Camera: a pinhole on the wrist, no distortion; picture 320 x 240 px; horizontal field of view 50.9 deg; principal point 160.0 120.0 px. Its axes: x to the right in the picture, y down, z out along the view. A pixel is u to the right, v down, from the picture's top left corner.
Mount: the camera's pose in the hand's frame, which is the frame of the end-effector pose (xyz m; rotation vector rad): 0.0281 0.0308 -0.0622 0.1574 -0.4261 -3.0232
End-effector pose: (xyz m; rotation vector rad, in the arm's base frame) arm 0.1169 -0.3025 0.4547 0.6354 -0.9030 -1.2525
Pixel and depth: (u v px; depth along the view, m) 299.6 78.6 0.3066
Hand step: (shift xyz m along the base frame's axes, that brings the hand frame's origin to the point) -0.1145 0.1764 0.1915
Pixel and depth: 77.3 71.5 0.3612
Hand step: -0.1338 -0.0094 0.3141
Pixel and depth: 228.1 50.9 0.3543
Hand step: -0.1194 0.1447 0.2661
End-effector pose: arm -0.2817 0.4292 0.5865 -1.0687 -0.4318 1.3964
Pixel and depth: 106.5 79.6 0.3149
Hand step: -0.2678 0.0906 -0.0230
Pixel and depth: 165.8 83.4 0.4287
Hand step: -0.3812 0.0548 0.0239
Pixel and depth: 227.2 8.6 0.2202
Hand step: -0.1970 -0.0253 -0.0481
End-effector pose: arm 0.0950 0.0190 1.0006 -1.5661 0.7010 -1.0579
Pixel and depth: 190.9 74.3 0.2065
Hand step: 0.1155 0.0404 -0.1164
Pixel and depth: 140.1 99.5 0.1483
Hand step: 0.0852 -0.0031 -0.0751
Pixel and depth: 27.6 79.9 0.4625
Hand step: 0.4274 -0.0218 -0.1910
